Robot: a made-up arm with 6 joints.
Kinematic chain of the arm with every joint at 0, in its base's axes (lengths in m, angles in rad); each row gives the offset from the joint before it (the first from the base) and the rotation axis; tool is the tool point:
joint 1: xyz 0 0 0.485 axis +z
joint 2: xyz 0 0 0 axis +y
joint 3: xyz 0 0 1.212 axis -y
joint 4: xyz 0 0 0 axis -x
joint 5: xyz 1.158 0 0 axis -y
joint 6: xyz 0 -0.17 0 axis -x
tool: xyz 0 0 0
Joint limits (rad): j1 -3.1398..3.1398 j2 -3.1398..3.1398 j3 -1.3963..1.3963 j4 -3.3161..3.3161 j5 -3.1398..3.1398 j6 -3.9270..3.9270
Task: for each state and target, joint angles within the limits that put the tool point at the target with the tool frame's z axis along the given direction. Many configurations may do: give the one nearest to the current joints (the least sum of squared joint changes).
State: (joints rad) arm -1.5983 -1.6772 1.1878 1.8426 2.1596 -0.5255
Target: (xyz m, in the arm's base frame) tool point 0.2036 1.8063 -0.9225 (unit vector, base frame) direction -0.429 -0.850 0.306
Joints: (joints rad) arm -1.6766 -2.4904 0.8945 1.6402 1.9094 0.1058
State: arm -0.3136 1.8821 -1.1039 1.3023 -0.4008 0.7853
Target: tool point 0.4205 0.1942 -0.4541 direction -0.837 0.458 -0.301
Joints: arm 0.5371 1.6058 -0.8018 1.2827 -0.6369 0.3367
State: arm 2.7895 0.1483 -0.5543 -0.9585 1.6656 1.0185
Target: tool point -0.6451 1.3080 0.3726 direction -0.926 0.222 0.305
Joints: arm 2.1107 0.7632 -0.1459 -0.7954 1.6501 1.7410
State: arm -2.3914 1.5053 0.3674 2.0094 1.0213 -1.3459
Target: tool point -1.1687 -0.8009 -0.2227 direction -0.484 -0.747 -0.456
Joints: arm -2.6139 1.2129 -0.2333 2.2246 1.3458 -2.1717
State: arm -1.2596 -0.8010 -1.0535 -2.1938 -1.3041 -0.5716
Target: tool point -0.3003 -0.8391 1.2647 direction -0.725 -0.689 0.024
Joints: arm -1.9602 -0.1685 -0.3898 -1.8130 -1.2006 0.3206
